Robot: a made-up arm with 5 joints.
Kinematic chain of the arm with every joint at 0, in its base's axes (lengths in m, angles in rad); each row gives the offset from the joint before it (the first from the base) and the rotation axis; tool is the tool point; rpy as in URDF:
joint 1: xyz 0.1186 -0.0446 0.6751 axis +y
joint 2: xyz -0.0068 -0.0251 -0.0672 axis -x
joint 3: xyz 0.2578 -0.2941 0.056 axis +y
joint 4: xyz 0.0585 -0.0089 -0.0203 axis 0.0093 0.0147 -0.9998
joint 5: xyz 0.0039 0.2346 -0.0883 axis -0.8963 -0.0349 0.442
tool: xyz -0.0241 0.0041 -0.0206 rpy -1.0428 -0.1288 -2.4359
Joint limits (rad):
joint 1: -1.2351..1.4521
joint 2: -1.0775..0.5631
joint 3: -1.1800..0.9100
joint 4: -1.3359..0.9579
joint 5: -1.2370..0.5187
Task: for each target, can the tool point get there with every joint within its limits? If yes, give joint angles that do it. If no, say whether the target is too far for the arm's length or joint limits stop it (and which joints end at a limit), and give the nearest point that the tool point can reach.
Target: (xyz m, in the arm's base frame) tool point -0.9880 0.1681 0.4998
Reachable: no: too far | nearest point -0.2323 -0.0503 0.4406 | short by 0.789 m
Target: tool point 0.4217 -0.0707 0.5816
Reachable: yes | joints -0.3310 -0.7604 -0.6200 -0.5013 -0.8500
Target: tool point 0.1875 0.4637 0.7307
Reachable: no: joint limits stop it (at a limit: joint 1, joint 2, joint 3) | nearest point 0.3838 0.0242 0.8513 | short by 0.496 m
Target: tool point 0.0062 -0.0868 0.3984
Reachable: yes | joints 1.1047 -0.7318 -0.4520 -0.7069 -0.7460
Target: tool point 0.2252 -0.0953 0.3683
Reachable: yes | joints 0.2100 -0.8045 -0.4789 -0.9552 -0.6463
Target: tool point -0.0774 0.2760 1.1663
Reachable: no: joint limits stop it (at a limit: joint 1, joint 2, joint 3, joint 5) | nearest point 0.0599 -0.0452 1.1705 | short by 0.349 m
